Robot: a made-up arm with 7 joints. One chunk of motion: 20 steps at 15 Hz.
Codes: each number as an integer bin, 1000 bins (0 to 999) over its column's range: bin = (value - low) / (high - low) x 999, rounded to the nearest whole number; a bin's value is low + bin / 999 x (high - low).
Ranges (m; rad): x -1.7..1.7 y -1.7..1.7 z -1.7..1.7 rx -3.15..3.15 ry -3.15..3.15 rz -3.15..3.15
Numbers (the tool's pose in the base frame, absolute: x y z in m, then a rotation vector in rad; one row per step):
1: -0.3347 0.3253 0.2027 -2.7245 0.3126 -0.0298
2: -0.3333 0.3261 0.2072 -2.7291 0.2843 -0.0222
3: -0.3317 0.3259 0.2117 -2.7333 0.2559 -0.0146
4: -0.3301 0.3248 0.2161 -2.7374 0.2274 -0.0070
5: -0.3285 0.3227 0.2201 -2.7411 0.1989 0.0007
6: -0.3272 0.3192 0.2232 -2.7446 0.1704 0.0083
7: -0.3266 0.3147 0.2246 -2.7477 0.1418 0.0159
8: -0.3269 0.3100 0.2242 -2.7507 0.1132 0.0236
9: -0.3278 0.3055 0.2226 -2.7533 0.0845 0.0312
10: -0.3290 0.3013 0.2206 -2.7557 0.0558 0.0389
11: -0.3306 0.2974 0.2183 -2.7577 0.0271 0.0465
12: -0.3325 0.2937 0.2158 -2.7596 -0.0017 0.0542
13: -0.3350 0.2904 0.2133 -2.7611 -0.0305 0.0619
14: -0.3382 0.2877 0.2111 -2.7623 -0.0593 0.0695
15: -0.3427 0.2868 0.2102 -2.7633 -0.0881 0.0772
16: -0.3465 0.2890 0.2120 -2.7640 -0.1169 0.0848
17: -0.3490 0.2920 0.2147 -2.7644 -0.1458 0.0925
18: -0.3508 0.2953 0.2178 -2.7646 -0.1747 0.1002
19: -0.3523 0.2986 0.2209 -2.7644 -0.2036 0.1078
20: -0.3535 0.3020 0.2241 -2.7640 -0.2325 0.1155
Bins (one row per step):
1: 401 595 559 67 549 495
2: 402 595 560 67 545 496
3: 402 595 562 66 540 497
4: 403 595 563 65 536 498
5: 403 594 564 65 531 500
6: 403 593 565 64 527 501
7: 404 592 565 64 522 502
8: 403 591 565 63 517 503
9: 403 589 565 63 513 504
10: 403 588 564 63 508 506
11: 402 587 564 62 504 507
12: 402 586 563 62 499 508
13: 401 585 562 62 495 509
14: 400 584 562 61 490 511
15: 399 584 561 61 486 512
16: 398 584 562 61 481 513
17: 397 585 563 61 476 514
18: 396 586 563 61 472 515
19: 396 587 564 61 467 517
20: 396 588 565 61 463 518

